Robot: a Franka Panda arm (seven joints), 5 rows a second.
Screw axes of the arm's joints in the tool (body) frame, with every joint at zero. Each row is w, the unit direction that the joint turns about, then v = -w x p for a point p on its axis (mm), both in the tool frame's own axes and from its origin. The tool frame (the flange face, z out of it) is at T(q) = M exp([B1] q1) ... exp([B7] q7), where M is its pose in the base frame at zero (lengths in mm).
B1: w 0 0 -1 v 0 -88 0
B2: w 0 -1 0 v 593 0 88
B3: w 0 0 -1 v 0 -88 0
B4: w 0 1 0 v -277 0 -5.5
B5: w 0 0 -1 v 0 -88 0
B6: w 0 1 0 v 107 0 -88
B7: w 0 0 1 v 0 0 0
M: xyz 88 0 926 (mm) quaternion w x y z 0 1 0 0
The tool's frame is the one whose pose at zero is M.
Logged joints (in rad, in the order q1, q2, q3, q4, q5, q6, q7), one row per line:
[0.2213 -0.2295 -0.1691 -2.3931 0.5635 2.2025 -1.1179]
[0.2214 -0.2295 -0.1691 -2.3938 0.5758 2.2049 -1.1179]
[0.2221 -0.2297 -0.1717 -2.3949 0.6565 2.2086 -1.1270]
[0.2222 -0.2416 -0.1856 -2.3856 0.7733 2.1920 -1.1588]
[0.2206 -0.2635 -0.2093 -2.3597 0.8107 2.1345 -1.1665]
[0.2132 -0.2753 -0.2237 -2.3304 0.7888 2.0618 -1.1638]
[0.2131 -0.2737 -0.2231 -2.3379 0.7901 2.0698 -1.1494]
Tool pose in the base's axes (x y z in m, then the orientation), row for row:
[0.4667 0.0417 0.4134 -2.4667 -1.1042 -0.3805]
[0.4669 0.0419 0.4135 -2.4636 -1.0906 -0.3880]
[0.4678 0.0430 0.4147 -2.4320 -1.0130 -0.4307]
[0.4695 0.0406 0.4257 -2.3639 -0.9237 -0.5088]
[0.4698 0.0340 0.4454 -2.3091 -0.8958 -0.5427]
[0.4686 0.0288 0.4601 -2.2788 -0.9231 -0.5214]
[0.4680 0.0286 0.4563 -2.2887 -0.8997 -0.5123]
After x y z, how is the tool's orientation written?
As a rotation vector, in radians.
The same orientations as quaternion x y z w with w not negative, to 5 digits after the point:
[-0.88467 -0.39601 -0.13646 0.20473]
[-0.88522 -0.39188 -0.13942 0.20826]
[-0.88577 -0.36895 -0.15687 0.23385]
[-0.87854 -0.34329 -0.18910 0.27305]
[-0.86920 -0.33720 -0.20429 0.29841]
[-0.86231 -0.34931 -0.19730 0.30898]
[-0.86634 -0.34056 -0.19392 0.30963]

